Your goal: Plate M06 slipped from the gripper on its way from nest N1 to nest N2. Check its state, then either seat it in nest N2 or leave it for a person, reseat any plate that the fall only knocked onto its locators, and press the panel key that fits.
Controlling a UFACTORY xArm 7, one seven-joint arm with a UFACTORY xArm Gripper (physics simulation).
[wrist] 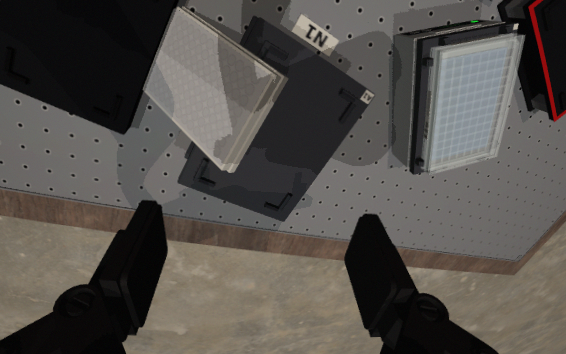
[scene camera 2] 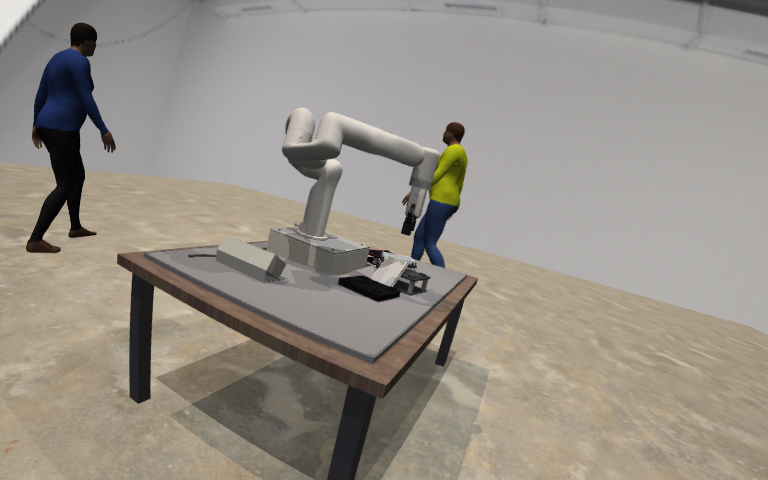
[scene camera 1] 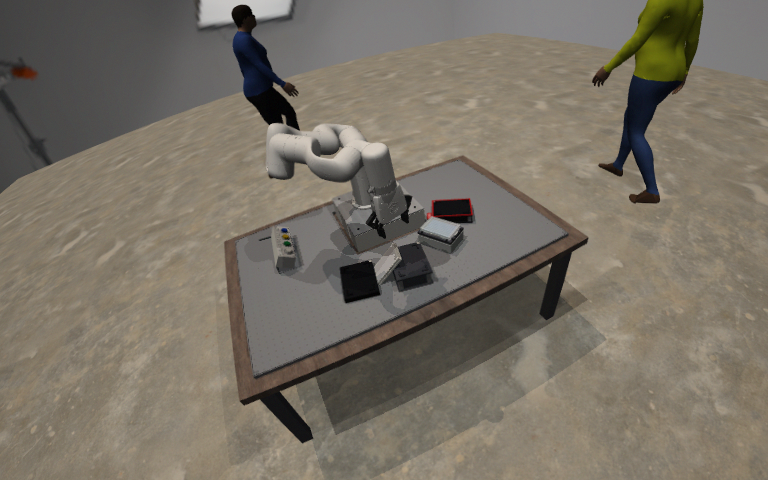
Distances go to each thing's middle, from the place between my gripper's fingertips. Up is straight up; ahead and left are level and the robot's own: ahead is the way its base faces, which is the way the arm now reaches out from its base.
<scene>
I see the white well plate (wrist: 217, 92) 15 cm below my hand, 4 cm to the right of it and 2 cm behind it. Also, from my hand: red-rimmed quarantine nest (wrist: 541, 40) (35 cm to the left, 16 cm below, 16 cm behind); black nest (scene camera 1: 359, 281) (18 cm below, 14 cm to the right, 6 cm behind); grey plate holder (wrist: 412, 49) (21 cm to the left, 17 cm below, 5 cm behind).
</scene>
